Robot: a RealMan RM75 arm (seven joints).
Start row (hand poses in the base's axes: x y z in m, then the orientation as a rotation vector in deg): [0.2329, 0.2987, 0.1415, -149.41, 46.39, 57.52]
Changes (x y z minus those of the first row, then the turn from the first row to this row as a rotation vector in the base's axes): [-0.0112, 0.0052, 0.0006, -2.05, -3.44, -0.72]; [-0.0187, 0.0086, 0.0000, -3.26, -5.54, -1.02]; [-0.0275, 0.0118, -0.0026, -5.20, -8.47, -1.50]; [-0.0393, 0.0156, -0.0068, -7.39, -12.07, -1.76]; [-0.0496, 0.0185, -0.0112, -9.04, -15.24, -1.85]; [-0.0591, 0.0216, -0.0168, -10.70, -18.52, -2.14]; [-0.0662, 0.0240, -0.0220, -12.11, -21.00, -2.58]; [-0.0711, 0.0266, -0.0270, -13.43, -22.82, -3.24]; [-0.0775, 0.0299, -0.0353, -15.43, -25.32, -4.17]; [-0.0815, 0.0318, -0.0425, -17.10, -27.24, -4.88]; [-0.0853, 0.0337, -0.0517, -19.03, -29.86, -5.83]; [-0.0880, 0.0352, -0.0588, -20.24, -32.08, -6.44]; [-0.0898, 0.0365, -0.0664, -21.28, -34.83, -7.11]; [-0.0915, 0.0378, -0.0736, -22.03, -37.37, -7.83]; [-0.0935, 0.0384, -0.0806, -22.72, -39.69, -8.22]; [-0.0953, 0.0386, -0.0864, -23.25, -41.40, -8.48]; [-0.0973, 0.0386, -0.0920, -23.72, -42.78, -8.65]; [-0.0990, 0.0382, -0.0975, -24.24, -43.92, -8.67]
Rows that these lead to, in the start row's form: [0.2217, 0.3039, 0.1421, -151.58, 47.90, 52.21]; [0.2142, 0.3073, 0.1415, -152.89, 48.59, 48.97]; [0.2054, 0.3105, 0.1389, -154.77, 49.79, 44.32]; [0.1936, 0.3143, 0.1347, -157.00, 50.67, 38.63]; [0.1833, 0.3172, 0.1303, -158.68, 51.04, 33.64]; [0.1738, 0.3203, 0.1247, -160.11, 51.57, 28.39]; [0.1667, 0.3227, 0.1195, -161.05, 52.33, 24.28]; [0.1618, 0.3253, 0.1145, -161.65, 53.48, 21.07]; [0.1554, 0.3286, 0.1062, -162.50, 55.19, 16.53]; [0.1514, 0.3305, 0.0990, -163.17, 56.57, 12.95]; [0.1476, 0.3324, 0.0898, -163.73, 58.15, 8.17]; [0.1449, 0.3339, 0.0827, -163.95, 58.92, 4.31]; [0.1431, 0.3352, 0.0751, -163.87, 59.41, -0.25]; [0.1414, 0.3365, 0.0679, -163.47, 59.80, -4.38]; [0.1394, 0.3371, 0.0609, -163.25, 59.81, -8.09]; [0.1376, 0.3373, 0.0551, -163.08, 59.79, -10.84]; [0.1356, 0.3373, 0.0495, -162.97, 59.75, -13.06]; [0.1339, 0.3369, 0.0440, -163.05, 59.66, -14.95]
